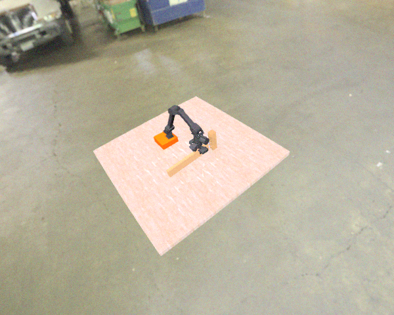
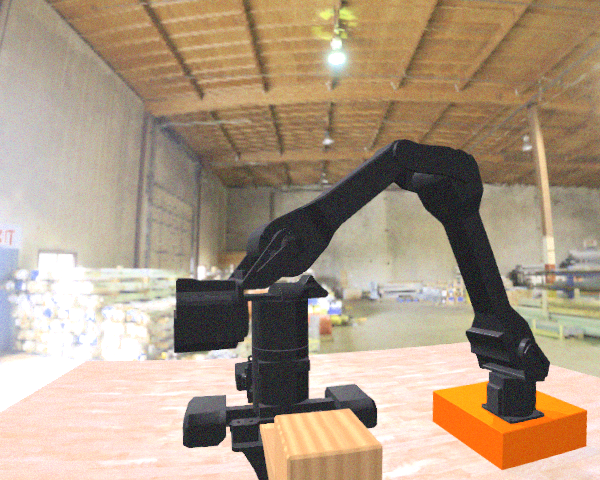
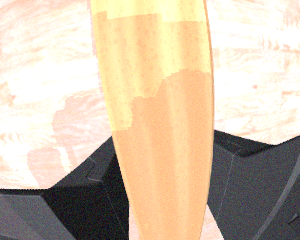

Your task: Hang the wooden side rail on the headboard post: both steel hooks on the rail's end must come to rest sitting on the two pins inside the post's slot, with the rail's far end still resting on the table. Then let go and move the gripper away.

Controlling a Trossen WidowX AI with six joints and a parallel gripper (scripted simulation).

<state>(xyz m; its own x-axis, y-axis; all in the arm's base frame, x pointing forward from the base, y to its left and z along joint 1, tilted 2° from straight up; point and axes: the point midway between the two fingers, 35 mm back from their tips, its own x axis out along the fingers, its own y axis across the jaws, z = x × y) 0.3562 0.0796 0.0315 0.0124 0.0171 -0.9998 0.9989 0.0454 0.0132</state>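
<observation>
Right now my gripper tip is 1 cm past the headboard post, 15 cm to the right of it and 4 cm below it.
</observation>
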